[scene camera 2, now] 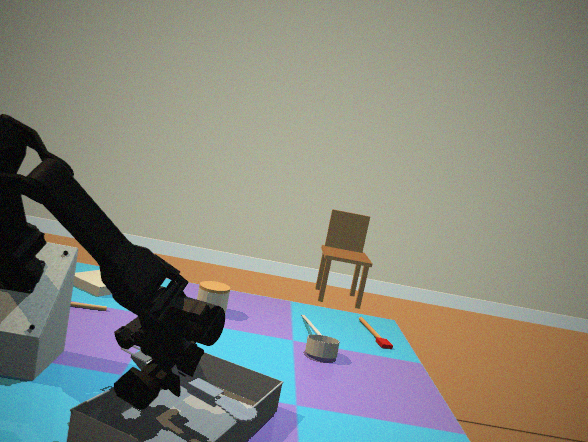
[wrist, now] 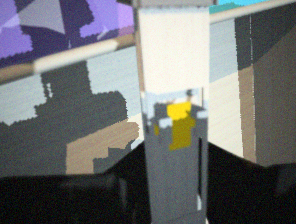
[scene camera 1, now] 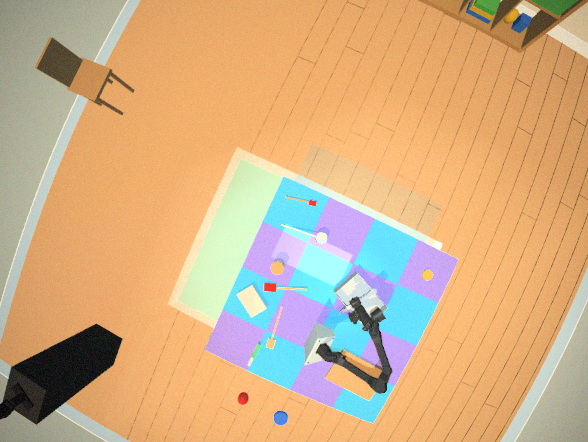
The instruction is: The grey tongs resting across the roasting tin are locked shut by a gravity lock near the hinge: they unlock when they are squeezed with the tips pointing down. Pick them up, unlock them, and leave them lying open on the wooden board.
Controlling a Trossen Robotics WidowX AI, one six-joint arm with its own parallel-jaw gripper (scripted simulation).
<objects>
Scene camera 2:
my gripper: 181, 390
roasting tin: 245, 385
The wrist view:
my gripper: 171, 143
yellow lock piece: 181, 121
roasting tin: 79, 111
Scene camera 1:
wooden board: 342, 377
roasting tin: 354, 286
</objects>
